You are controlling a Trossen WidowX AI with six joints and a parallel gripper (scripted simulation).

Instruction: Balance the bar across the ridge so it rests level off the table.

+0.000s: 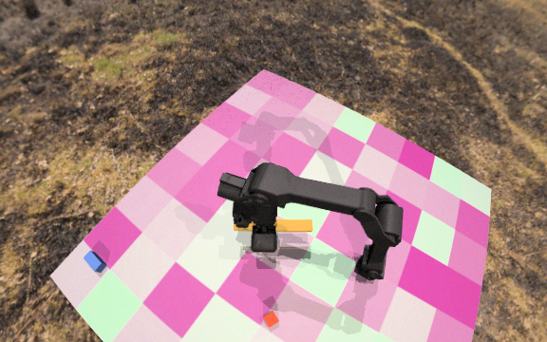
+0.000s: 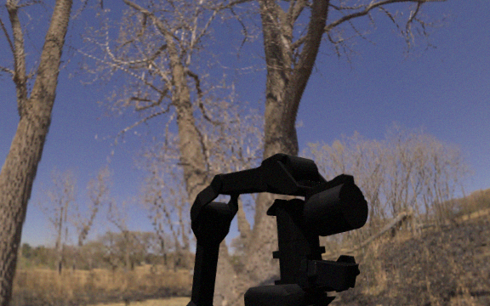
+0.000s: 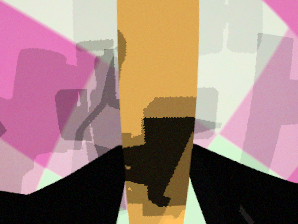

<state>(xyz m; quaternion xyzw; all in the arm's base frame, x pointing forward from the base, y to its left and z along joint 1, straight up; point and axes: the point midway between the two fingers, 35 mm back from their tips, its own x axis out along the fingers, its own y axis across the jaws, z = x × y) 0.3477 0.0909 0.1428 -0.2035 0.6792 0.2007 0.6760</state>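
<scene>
The ridge lies 6 cm below my gripper tip, 2 cm behind it and 1 cm to the right of it. From my gripper tip the other things lie so: bar: 2 cm to the right, 2 cm behind; blue block: 41 cm to the left, 39 cm ahead, 9 cm below; small red block: 20 cm to the left, 16 cm behind, 9 cm below.
</scene>
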